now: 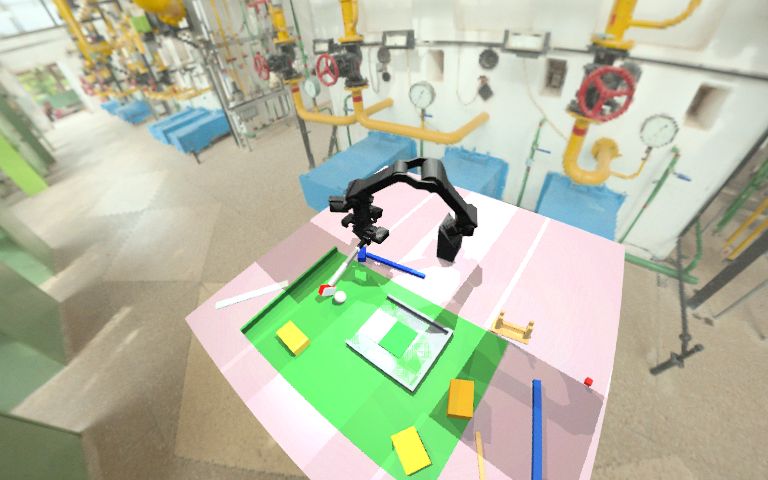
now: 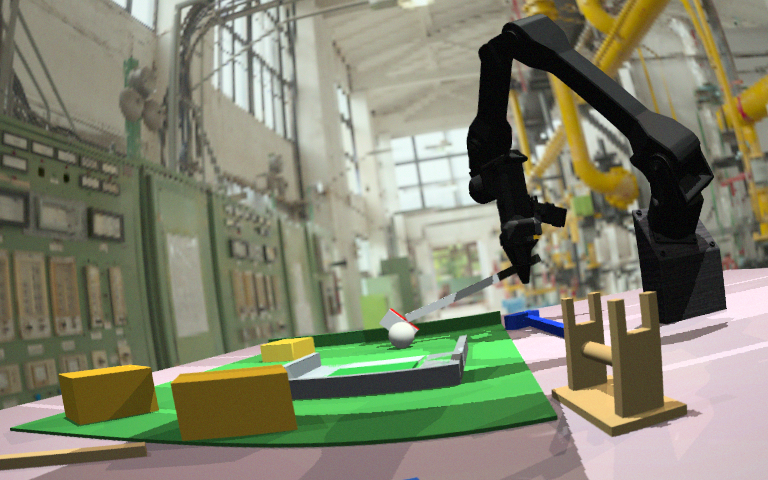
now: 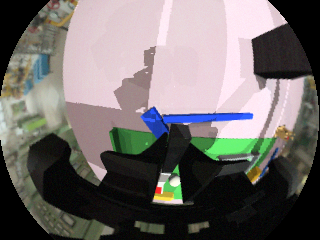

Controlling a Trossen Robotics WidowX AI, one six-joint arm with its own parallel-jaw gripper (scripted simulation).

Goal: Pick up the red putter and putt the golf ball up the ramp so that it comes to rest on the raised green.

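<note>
There's a red putter in my gripper, which is carrying it, and you'd find the gripper in image 1 and in image 3. A blue putter is here too, and so is a green mat.
</note>
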